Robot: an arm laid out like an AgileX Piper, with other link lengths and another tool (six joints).
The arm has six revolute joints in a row. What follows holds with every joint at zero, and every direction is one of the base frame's.
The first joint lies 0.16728 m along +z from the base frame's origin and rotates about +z.
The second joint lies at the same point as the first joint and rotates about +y.
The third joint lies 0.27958 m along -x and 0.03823 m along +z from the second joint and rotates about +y.
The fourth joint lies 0.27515 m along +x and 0.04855 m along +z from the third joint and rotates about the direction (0.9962, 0, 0.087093).
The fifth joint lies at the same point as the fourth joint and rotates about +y.
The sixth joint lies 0.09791 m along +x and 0.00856 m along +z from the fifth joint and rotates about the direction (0.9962, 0, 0.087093).
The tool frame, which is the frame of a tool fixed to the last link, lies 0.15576 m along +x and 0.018 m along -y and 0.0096 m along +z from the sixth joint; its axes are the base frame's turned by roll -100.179, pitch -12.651 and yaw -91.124 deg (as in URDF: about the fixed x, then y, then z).
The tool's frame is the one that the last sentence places.
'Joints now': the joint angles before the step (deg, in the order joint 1, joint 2, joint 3, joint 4, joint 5, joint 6). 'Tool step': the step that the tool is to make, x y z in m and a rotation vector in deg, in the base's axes. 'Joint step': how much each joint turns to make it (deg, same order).
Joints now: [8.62 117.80 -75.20 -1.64 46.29 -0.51]
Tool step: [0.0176 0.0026 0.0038 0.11 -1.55 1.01]
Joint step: [0.00 1.51 -3.29 0.00 0.22 -1.03]
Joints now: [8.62 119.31 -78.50 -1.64 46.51 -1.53]
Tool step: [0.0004 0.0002 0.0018 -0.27 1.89 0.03]
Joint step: [0.01 1.29 -2.85 0.11 3.47 -0.17]
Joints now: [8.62 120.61 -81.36 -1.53 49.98 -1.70]
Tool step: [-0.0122 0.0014 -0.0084 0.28 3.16 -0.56]
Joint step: [0.01 1.10 -0.18 0.94 2.17 0.00]
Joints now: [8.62 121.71 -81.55 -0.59 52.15 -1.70]
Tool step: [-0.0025 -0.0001 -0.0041 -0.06 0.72 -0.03]
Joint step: [0.01 0.54 0.00 0.06 0.18 0.00]
